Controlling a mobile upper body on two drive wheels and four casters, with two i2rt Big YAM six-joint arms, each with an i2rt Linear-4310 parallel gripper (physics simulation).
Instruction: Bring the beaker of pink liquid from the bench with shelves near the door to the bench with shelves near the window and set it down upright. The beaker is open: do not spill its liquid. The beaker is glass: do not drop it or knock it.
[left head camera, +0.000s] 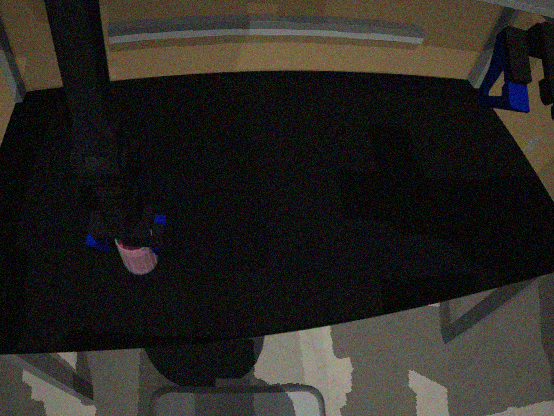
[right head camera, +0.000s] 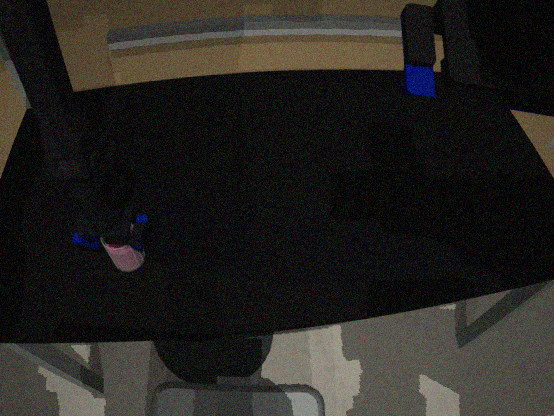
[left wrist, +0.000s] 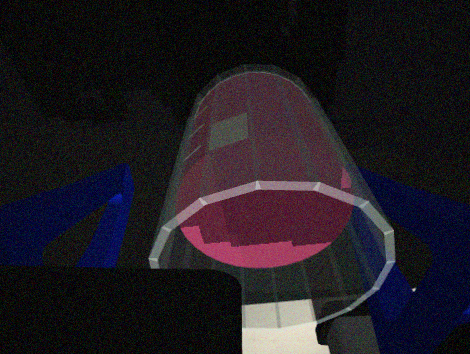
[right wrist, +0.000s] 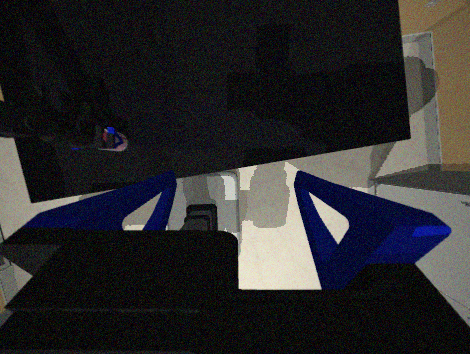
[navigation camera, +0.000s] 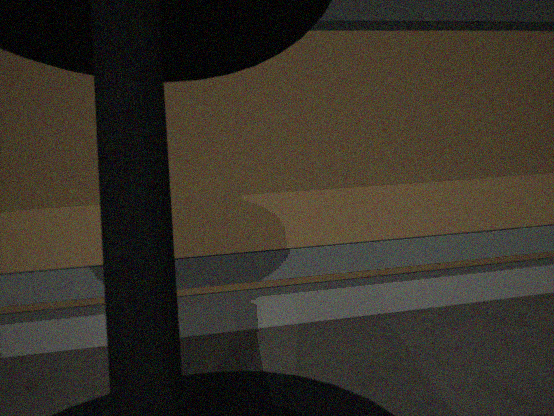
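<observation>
The glass beaker of pink liquid (left head camera: 138, 261) (right head camera: 126, 258) (left wrist: 265, 130) (right wrist: 120, 142) stands upright on the black bench top (left head camera: 300, 175) (right head camera: 275, 175) (right wrist: 325, 110), toward its near edge. My left gripper (left head camera: 131, 247) (right head camera: 117, 245) (left wrist: 236, 175) is open, with one blue finger on each side of the beaker. In the left wrist view the beaker is closer to the right-hand finger; whether they touch is unclear. The arm hides part of the rim in the head views. My right gripper (left head camera: 537, 102) (right wrist: 235, 177) is open and empty, high at the right.
A chair with a round dark seat (left head camera: 205, 362) (right head camera: 215, 360) is tucked at the near bench edge. A grey rail (left head camera: 265, 32) (right head camera: 250, 30) lies beyond the far edge. A dark post (navigation camera: 135, 225) crosses the navigation view before a tan surface (navigation camera: 375, 125).
</observation>
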